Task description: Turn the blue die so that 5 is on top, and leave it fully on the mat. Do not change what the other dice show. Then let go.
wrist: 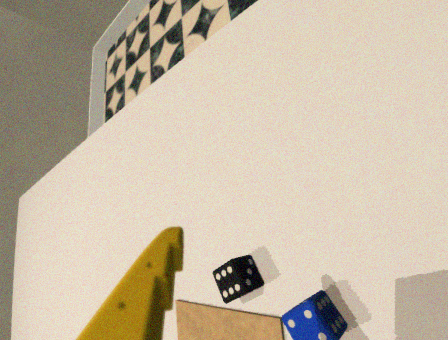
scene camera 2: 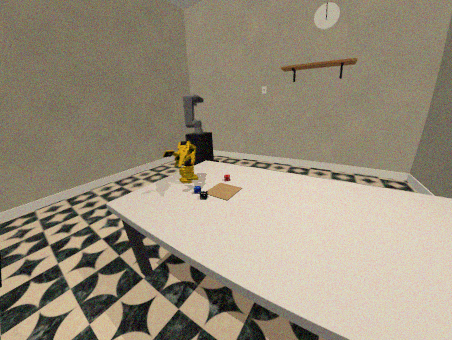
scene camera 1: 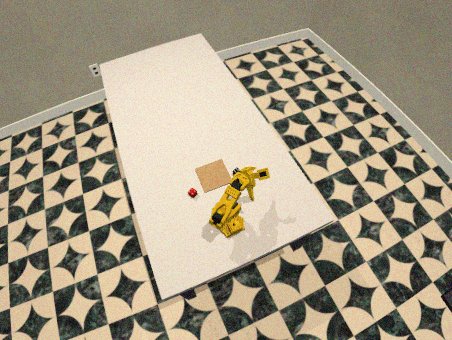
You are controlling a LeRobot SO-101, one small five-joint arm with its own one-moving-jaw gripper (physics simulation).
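Frame: origin at the arm's base, x ahead, y left, z up, level; centimetres.
Where they show: end effector, tool point: (wrist: pixel 182 242) (scene camera 2: pixel 179 166) (scene camera 1: pixel 255 168); arm's base, origin of the base link: (scene camera 2: pixel 191 180) (scene camera 1: pixel 229 221).
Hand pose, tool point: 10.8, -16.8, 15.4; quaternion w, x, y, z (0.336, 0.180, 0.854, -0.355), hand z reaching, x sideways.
Each offset is from my tool point to the top centre of the thing, as dx, dy, dz. Level surfaces: height alone.
The blue die {+2.8, +7.0, -12.4} (scene camera 2: pixel 197 189) (wrist: pixel 316 320) sits on the table beside the brown mat {+13.4, +14.3, -15.0} (scene camera 1: pixel 212 176) (scene camera 2: pixel 225 191) (wrist: pixel 230 320), off it. In the wrist view its lit face shows at least three pips, cut off by the lower frame edge, and its shaded side face shows six. It is hidden by the arm in scene camera 1. The black die {+9.4, +4.0, -12.4} (scene camera 1: pixel 236 171) (scene camera 2: pixel 203 195) (wrist: pixel 238 278) stands near it, also off the mat. My gripper (scene camera 1: pixel 254 184) (scene camera 2: pixel 185 155) is fully open and empty, raised above the table; one notched jaw (wrist: pixel 135 295) shows in the wrist view.
The red die {+8.1, +26.6, -12.4} (scene camera 1: pixel 192 192) (scene camera 2: pixel 227 177) stands on the white table {dz -15.4} (scene camera 1: pixel 165 120) (scene camera 2: pixel 325 225) (wrist: pixel 300 150), on the other side of the mat from the black die. The arm's base (scene camera 1: pixel 232 227) (scene camera 2: pixel 188 175) stands near one end of the table.
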